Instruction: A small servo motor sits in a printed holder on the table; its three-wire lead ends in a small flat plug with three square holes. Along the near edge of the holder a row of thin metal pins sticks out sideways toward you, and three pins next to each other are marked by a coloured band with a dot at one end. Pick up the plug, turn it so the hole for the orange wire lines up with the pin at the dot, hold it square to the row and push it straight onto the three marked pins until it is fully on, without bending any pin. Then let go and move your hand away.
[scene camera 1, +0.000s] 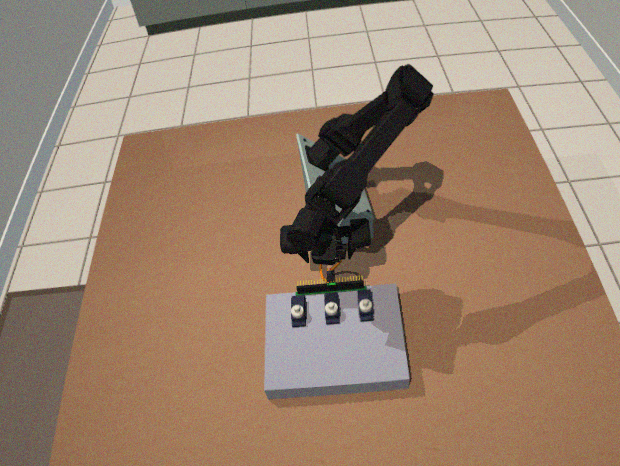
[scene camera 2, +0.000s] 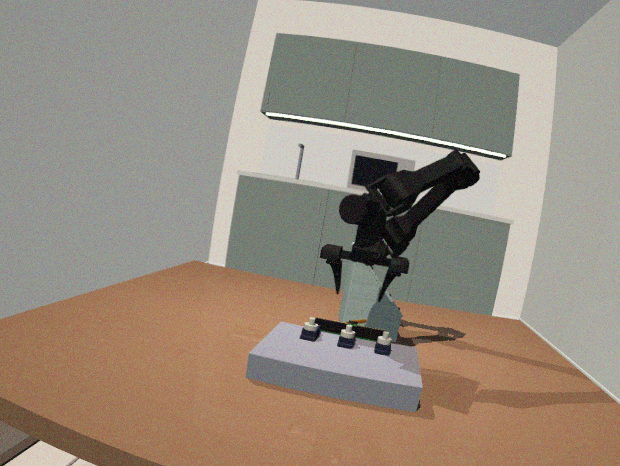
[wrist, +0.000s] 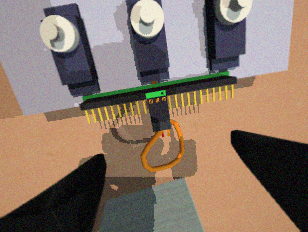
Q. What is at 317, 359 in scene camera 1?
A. A grey holder block.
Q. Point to the gripper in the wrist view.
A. At 168, 148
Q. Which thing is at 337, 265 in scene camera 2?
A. The gripper.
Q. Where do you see the gripper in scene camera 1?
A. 328, 259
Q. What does the gripper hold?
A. Nothing.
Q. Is the gripper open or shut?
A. Open.
